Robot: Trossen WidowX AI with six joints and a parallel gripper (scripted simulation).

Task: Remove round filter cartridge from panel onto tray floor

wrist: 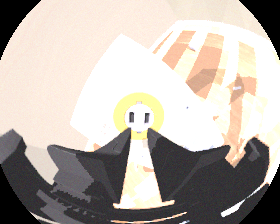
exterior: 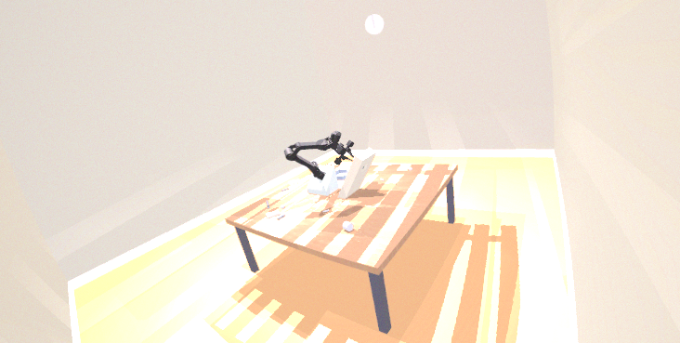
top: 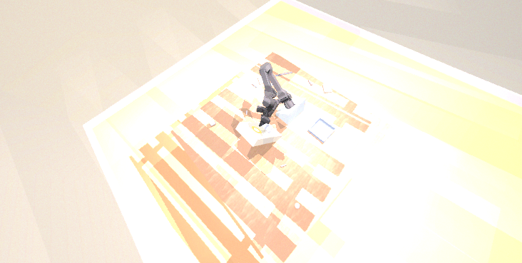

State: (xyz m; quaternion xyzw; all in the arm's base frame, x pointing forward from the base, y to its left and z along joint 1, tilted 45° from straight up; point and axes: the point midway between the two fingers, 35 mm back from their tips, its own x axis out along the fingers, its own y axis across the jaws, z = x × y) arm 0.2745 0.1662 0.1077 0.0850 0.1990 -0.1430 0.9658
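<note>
The filter cartridge lies 4 cm ahead of my gripper tip and 3 cm below it. Round my gripper tip: tray (42 cm behind, 25 cm below, 23 cm to the left); service panel (10 cm below).
</note>
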